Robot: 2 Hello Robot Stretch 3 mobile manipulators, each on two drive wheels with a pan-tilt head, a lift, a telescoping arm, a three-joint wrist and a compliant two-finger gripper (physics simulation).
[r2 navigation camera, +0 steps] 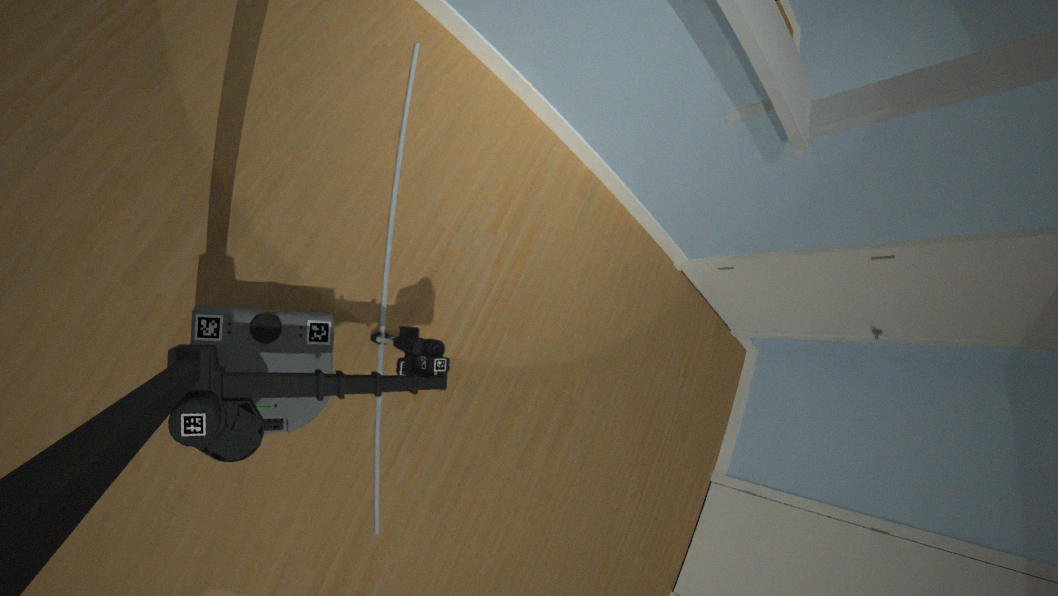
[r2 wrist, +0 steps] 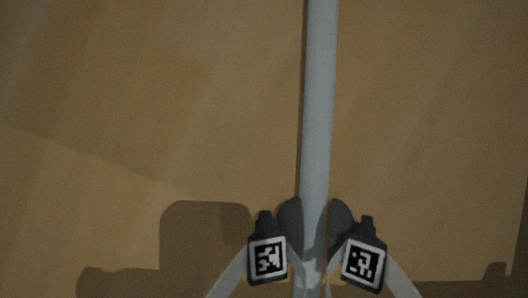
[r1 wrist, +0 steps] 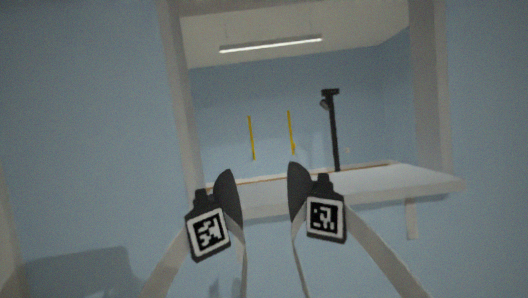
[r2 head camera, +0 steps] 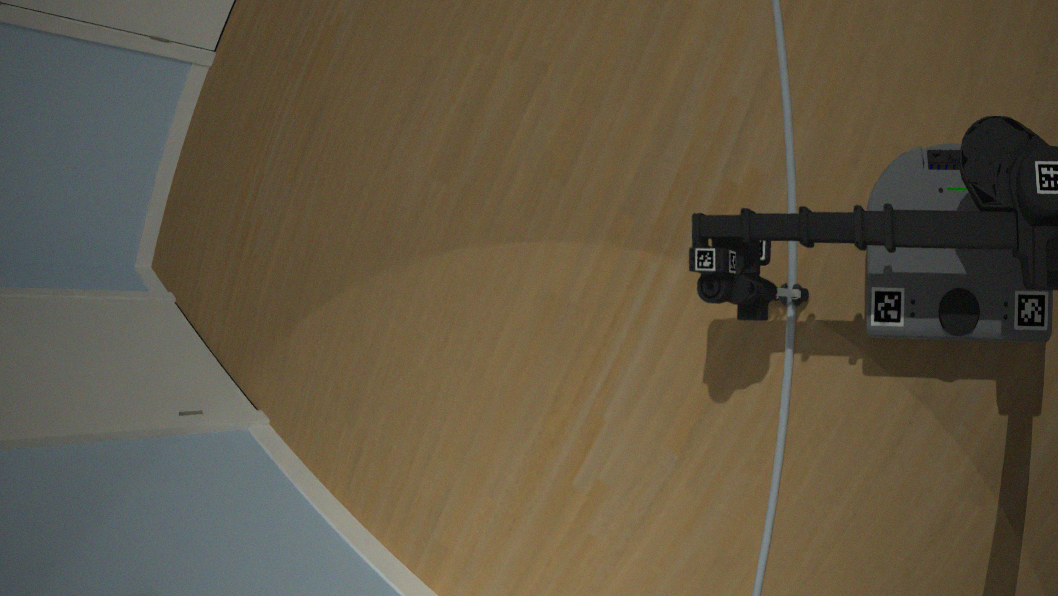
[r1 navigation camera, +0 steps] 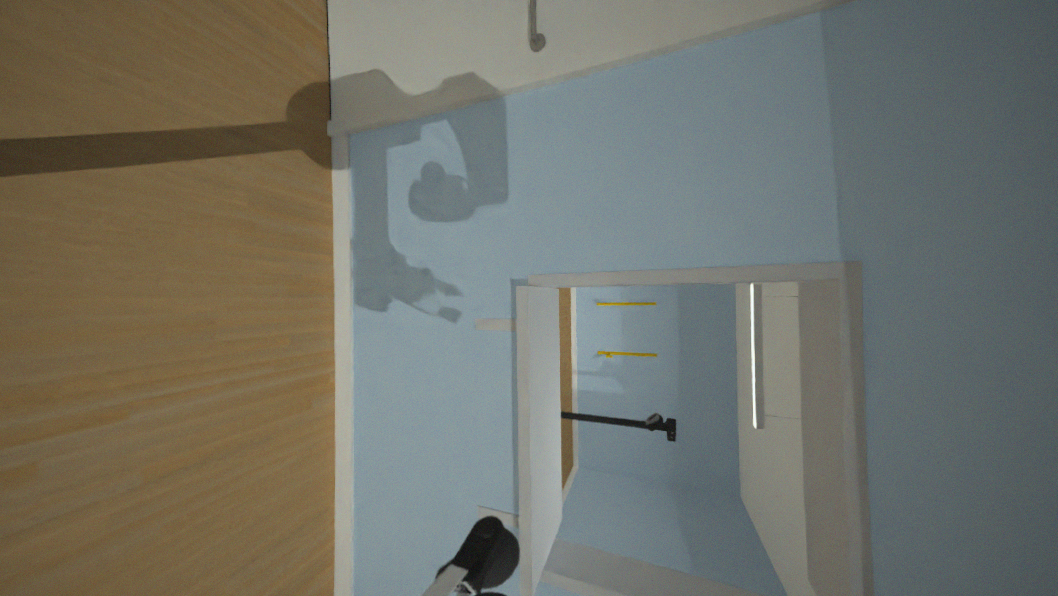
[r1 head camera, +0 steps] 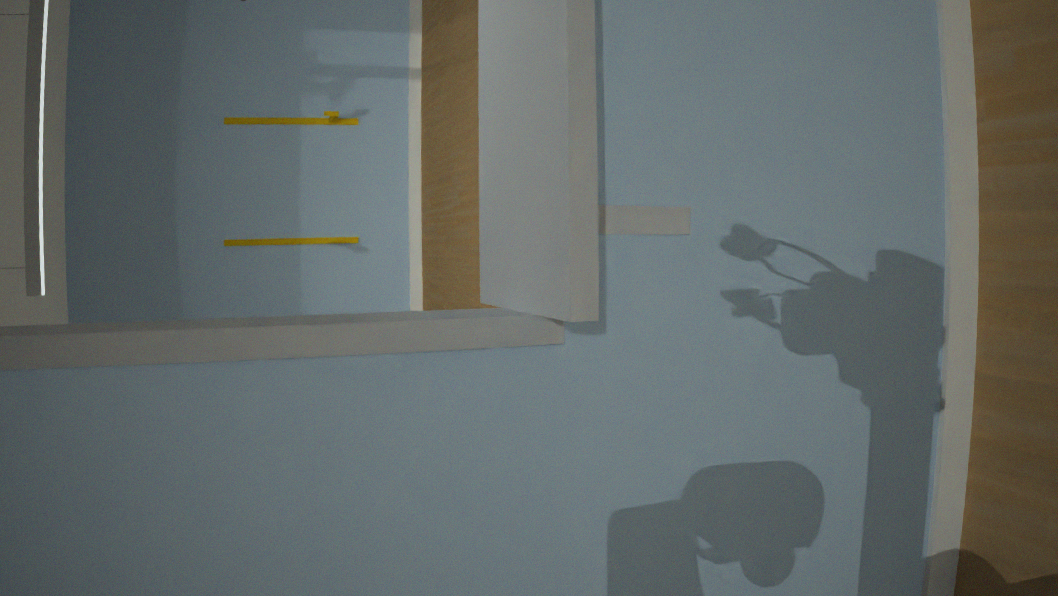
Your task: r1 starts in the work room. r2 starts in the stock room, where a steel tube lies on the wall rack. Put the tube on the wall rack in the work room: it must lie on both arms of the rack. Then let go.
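The steel tube (r2 head camera: 787, 148) (r2 navigation camera: 392, 199) (r2 wrist: 321, 90) is long, thin and pale, and lies on the floor in the r2 views. The r2 gripper (r2 head camera: 792, 294) (r2 navigation camera: 380, 338) (r2 wrist: 315, 220) points down with its fingers pressed close on both sides of the tube, shut on it. The r1 gripper (r1 wrist: 265, 195) is raised before the wall opening, its fingers parted with nothing between them. Through the opening, a rack's two yellow arms show in the other room: one arm (r1 head camera: 290, 121) (r1 navigation camera: 626, 354) (r1 wrist: 290, 131) and the other arm (r1 head camera: 290, 242) (r1 navigation camera: 626, 303) (r1 wrist: 251, 137), both bare. The work room rack cannot be made out.
A pale ledge (r1 head camera: 525, 162) (r1 navigation camera: 538, 414) (r1 wrist: 400, 180) juts from the wall opening before r1. The r2 mast (r1 navigation camera: 607, 419) (r1 wrist: 334, 135) stands beyond it. The r2 base (r2 head camera: 918, 259) (r2 navigation camera: 296, 362) is beside the tube. White doors (r2 head camera: 111, 370) (r2 navigation camera: 888, 296) stand along the walls.
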